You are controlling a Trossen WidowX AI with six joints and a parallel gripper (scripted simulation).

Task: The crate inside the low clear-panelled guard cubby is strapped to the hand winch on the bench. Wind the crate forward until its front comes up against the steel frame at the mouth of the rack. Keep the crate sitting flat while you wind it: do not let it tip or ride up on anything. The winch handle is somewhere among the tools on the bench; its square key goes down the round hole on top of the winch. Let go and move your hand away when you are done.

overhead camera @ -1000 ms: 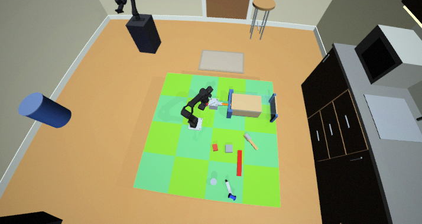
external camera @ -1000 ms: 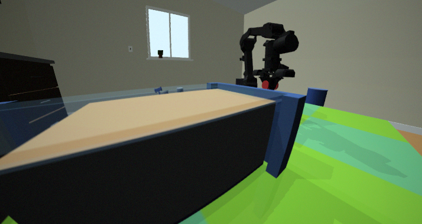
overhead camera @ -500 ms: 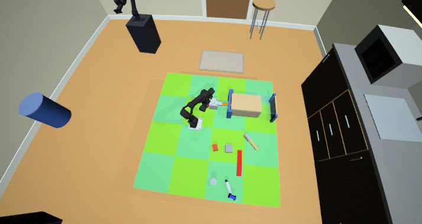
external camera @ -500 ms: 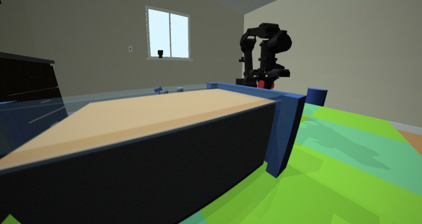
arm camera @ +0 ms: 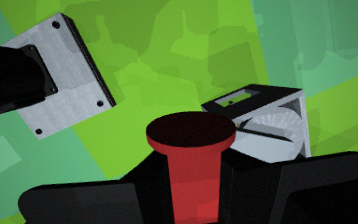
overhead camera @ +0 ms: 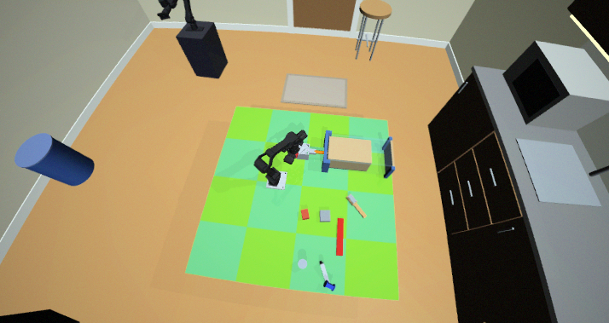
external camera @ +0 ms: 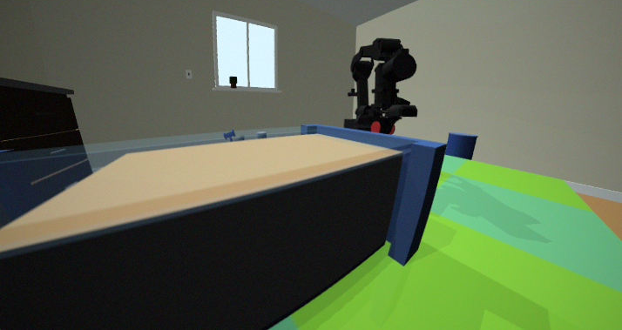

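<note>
Right now the red-knobbed crank handle is 20 mm ahead of my gripper tip, 30 mm to the left of it and 10 mm below it. From my gripper tip the other things lie so: blue steel frame 210 mm ahead, 100 mm to the left, 10 mm below; grey winch 30 mm ahead, 80 mm to the left, 80 mm below; red knob 20 mm above.
</note>
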